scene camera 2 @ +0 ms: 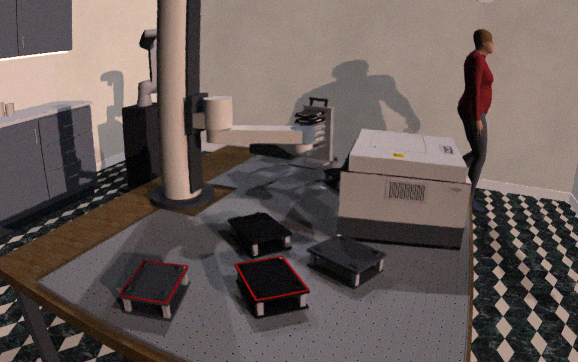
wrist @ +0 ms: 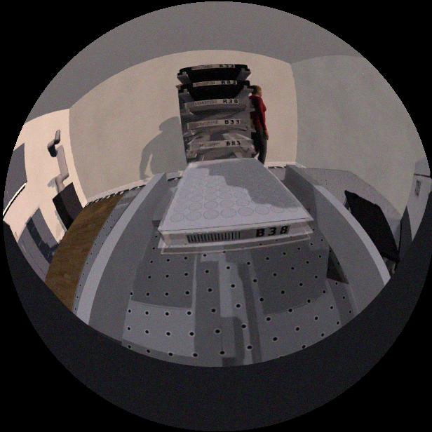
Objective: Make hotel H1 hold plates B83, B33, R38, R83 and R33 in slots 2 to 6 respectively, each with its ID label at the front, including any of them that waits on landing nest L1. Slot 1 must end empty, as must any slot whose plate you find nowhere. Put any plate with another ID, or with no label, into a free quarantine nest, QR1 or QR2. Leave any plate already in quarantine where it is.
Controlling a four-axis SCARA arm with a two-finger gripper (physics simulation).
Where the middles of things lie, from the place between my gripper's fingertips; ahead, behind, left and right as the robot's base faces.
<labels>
My gripper is now 10 mm short of the dark plate [wrist: 202,90], 130 mm to the right of it and 100 mm below it. From my hand the other things lie so: hotel H1 [scene camera 2: 325,152]: 30 mm ahead, 210 mm to the left, 20 mm above; then large white instrument [scene camera 2: 362,196]: 510 mm ahead, 330 mm to the right; then red-rimmed nest QR1 [scene camera 2: 272,277]: 290 mm ahead, 870 mm to the right, 60 mm below.
</labels>
